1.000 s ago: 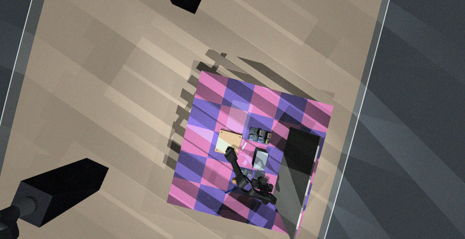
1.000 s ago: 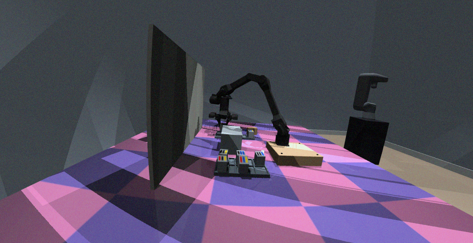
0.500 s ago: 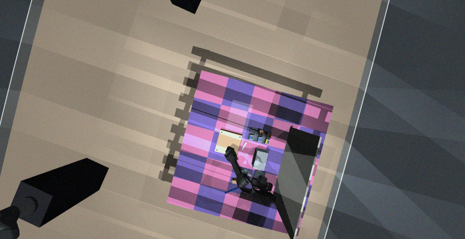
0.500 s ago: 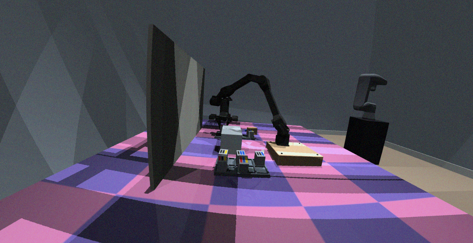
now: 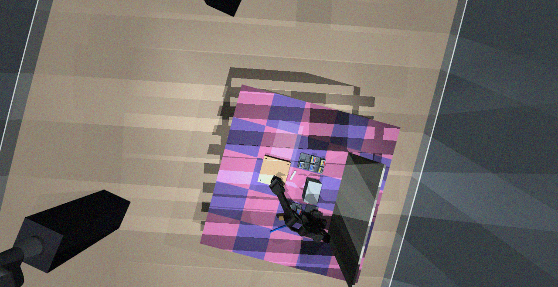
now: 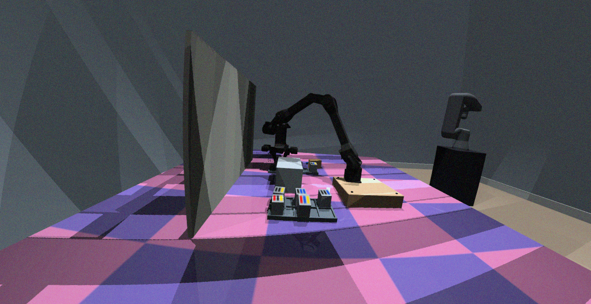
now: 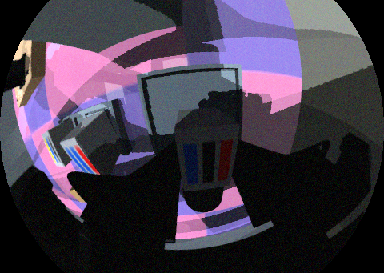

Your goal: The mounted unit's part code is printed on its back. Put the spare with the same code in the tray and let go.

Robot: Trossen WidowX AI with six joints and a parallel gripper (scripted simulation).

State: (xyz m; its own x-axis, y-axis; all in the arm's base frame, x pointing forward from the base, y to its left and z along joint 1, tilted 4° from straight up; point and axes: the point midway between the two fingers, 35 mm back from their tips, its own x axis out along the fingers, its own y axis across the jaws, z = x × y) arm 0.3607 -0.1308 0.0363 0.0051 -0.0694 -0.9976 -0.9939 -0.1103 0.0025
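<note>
Now: gripper tip 20 mm above the grey-rimmed tray. Round my gripper tip: brown block (190 mm behind, 100 mm to the right); grey mounted unit (90 mm behind, 190 mm to the left, 30 mm above); striped spare (180 mm behind, 10 mm to the right, 20 mm above).
</note>
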